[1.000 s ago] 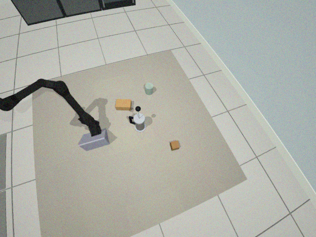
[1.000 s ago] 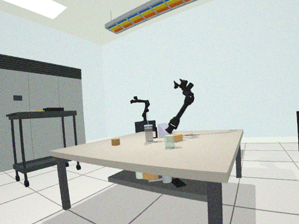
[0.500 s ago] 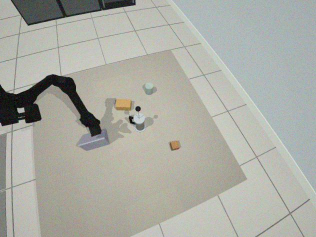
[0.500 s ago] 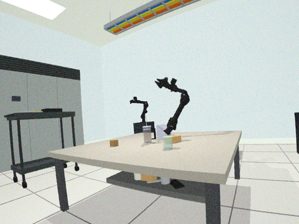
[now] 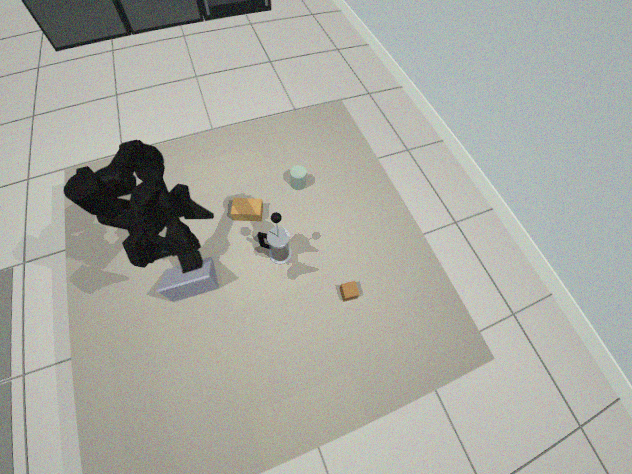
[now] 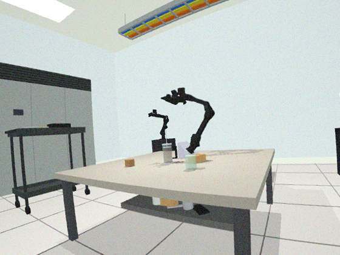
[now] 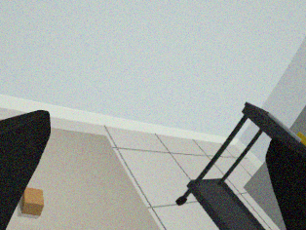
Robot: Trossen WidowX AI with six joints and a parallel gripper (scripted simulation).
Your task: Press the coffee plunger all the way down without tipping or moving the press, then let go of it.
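Right now my gripper tip is 38 cm above the coffee press, 16 cm short of it and 12 cm to the right of it. Round my gripper tip: pale green cup 47 cm below, 38 cm to the left, 35 cm ahead; then orange cube 49 cm below, 34 cm ahead, 12 cm to the right.
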